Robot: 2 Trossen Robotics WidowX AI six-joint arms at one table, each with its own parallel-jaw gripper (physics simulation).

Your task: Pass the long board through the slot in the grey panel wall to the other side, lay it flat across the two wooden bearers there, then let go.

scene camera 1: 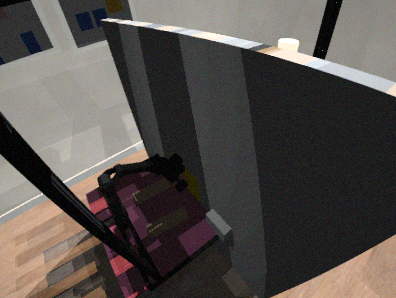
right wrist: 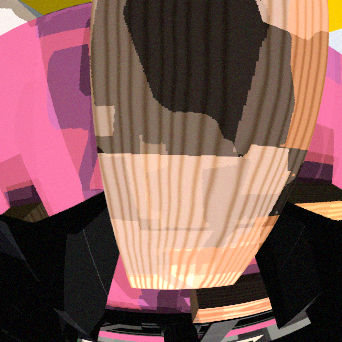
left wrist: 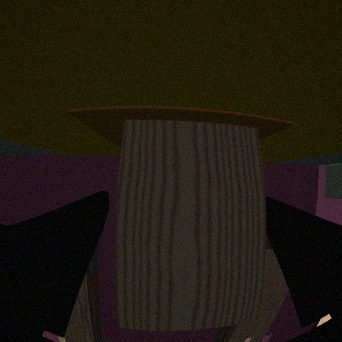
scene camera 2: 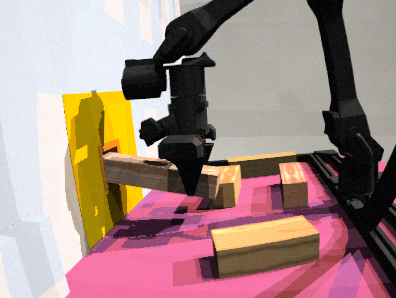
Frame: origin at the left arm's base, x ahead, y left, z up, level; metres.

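Where they show: left gripper, fingertip midpoint: (left wrist: 187,202); right gripper, fingertip midpoint: (right wrist: 185,190) (scene camera 2: 194,190); left arm's base at its link origin: (scene camera 1: 124,224); right arm's base at its link origin: (right wrist: 179,329) (scene camera 2: 359,191).
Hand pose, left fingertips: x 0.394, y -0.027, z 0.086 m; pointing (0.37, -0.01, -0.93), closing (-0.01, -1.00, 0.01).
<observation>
Things, the pixels of their top centre, and the offset from my left fingertips. "*": a spot on its surface instead. Level surfaces: height alone.
- orange-rimmed slot at a spot on its surface: (left wrist: 102,119) * 0.036 m ahead, 0.040 m left, 0.029 m up
- board's front end at a spot on its surface: (left wrist: 190,220) * 0.001 m back, 0.004 m left, 0.036 m up
- pink mat at its surface level: 0.105 m down
- grey block at a spot on its surface: (scene camera 1: 218,224) * 0.003 m ahead, 0.329 m right, 0.005 m down
The long wooden board (scene camera 2: 146,174) (right wrist: 193,169) passes through the orange-rimmed slot (scene camera 2: 109,146) (left wrist: 102,119) in the yellow patch of the grey panel wall (scene camera 1: 226,133). My right gripper (scene camera 2: 188,184) (right wrist: 185,190) is shut on the board near its rear end and holds it above the pink mat. On the other side, the board's front end (left wrist: 190,220) sticks out of the slot between the fingers of my open left gripper (left wrist: 187,202) (scene camera 1: 182,183). The two wooden bearers (scene camera 1: 150,189) (scene camera 1: 168,221) lie on the mat below; parts of them show in the left wrist view (left wrist: 81,305) (left wrist: 271,288).
Loose wooden blocks (scene camera 2: 265,245) (scene camera 2: 292,184) (scene camera 2: 229,186) (scene camera 2: 262,164) lie on the pink mat (scene camera 2: 137,266) on the right arm's side. A grey block (scene camera 1: 218,224) sits at the wall's foot. A black frame bar (scene camera 1: 78,213) crosses scene camera 1.
</observation>
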